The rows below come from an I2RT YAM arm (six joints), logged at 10 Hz.
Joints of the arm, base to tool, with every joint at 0 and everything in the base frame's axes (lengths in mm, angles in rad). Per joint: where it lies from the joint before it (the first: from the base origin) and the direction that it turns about. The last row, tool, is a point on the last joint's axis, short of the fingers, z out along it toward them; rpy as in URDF.
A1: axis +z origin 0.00 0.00 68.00
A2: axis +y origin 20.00 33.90 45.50
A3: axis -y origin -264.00 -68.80 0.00
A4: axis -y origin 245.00 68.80 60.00
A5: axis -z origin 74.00 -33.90 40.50
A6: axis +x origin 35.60 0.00 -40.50
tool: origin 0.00 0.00 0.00 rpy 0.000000 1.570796 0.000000
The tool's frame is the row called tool.
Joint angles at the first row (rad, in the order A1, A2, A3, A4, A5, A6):
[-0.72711, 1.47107, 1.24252, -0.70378, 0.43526, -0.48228]
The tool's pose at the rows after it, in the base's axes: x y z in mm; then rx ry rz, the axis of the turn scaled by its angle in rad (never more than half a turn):
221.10 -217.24 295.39 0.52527 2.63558 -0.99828
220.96 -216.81 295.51 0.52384 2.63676 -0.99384
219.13 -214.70 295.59 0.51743 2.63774 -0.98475
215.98 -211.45 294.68 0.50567 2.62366 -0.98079
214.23 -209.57 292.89 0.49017 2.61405 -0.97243
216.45 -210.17 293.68 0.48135 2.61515 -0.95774
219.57 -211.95 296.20 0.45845 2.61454 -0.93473
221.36 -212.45 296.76 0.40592 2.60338 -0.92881
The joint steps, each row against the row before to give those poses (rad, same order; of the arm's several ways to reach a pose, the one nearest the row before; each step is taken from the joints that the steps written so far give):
[-0.00083, -0.00039, 0.00460, 0.00040, 0.00203, -0.00016]
[0.00045, -0.00107, 0.00005, -0.00273, -0.00281, 0.00060]
[0.00037, -0.01056, -0.00851, -0.00277, -0.00755, -0.00165]
[-0.00005, -0.02260, -0.02672, 0.01939, -0.01080, -0.00651]
[-0.00072, -0.01404, -0.02147, 0.01907, -0.01394, -0.00850]
[0.00223, 0.00811, 0.01105, -0.00506, -0.01093, -0.00005]
[-0.00005, 0.01217, 0.02082, -0.00652, -0.02276, -0.00925]
[0.00009, -0.00133, -0.00386, 0.02434, -0.02361, -0.03355]

